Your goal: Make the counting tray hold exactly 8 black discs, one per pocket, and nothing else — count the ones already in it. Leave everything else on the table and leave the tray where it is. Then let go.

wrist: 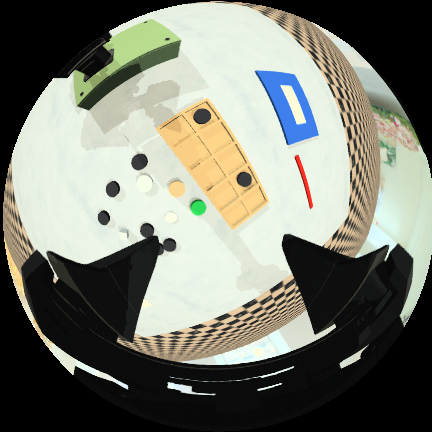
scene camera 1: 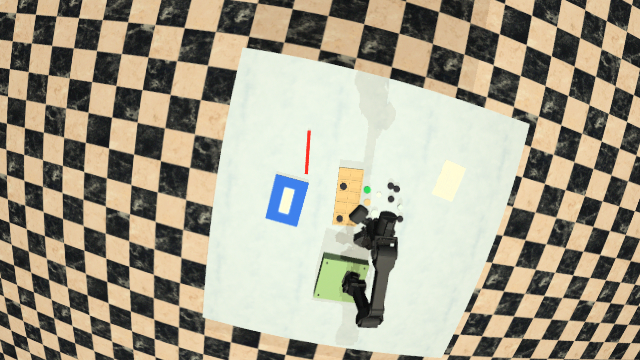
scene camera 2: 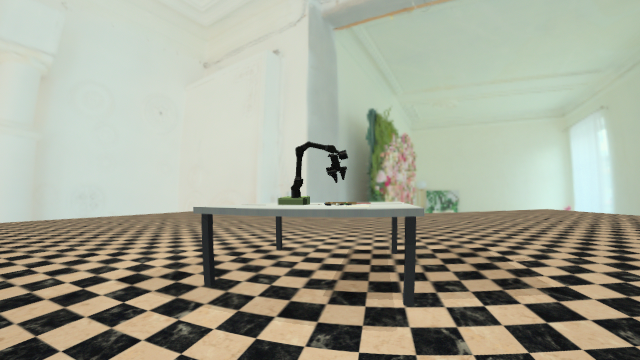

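Note:
The orange counting tray [scene camera 1: 348, 175] [wrist: 197, 148] lies on the table. Two of its pockets hold black discs: an end-row disc [scene camera 1: 340, 218] [wrist: 202, 116] and another disc [scene camera 1: 343, 186] [wrist: 244, 179] towards the other end. Several loose black discs lie beside the tray, among them one disc [wrist: 139, 161] nearest the green base, a second [wrist: 112, 188], a third [scene camera 1: 400, 218] [wrist: 103, 217] and a fourth [scene camera 1: 391, 199] [wrist: 147, 230]. A touching pair includes one disc [scene camera 1: 396, 189] [wrist: 169, 245]; a finger partly hides its neighbour in the wrist view. My gripper [scene camera 2: 339, 180] [wrist: 221, 241] is open and empty, high above the table.
A green disc [scene camera 1: 367, 190] [wrist: 198, 207], an orange disc [scene camera 1: 367, 202] [wrist: 176, 188] and white pieces [scene camera 1: 378, 194] [wrist: 144, 183] lie between tray and loose black discs. A blue frame [scene camera 1: 274, 200] [wrist: 276, 95] and red stick [scene camera 1: 308, 152] [wrist: 303, 181] lie across the tray.

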